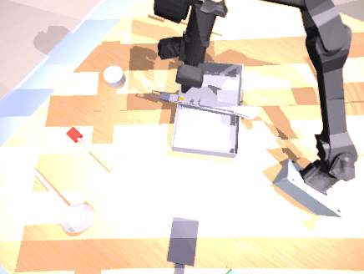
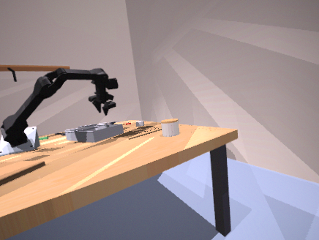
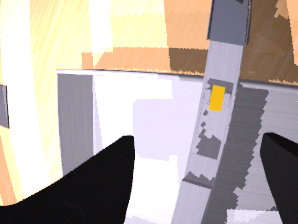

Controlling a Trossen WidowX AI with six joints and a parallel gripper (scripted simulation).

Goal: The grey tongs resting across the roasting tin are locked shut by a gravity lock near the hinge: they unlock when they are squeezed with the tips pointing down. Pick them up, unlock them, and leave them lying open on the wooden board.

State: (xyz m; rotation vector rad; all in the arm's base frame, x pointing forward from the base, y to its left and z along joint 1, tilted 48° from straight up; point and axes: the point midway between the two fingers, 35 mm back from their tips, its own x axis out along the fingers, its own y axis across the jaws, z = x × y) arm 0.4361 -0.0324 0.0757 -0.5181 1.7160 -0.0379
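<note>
The yellow lock piece is 10 mm ahead of my gripper tip, 10 mm to the left of it and 70 mm below it. Also, from my gripper tip: grey roasting tin: 80 mm behind, 20 mm to the right, 100 mm below; then red spatula: 220 mm ahead, 270 mm to the left, 130 mm below; then lidded white jar: 170 mm ahead, 450 mm to the right, 100 mm below.
</note>
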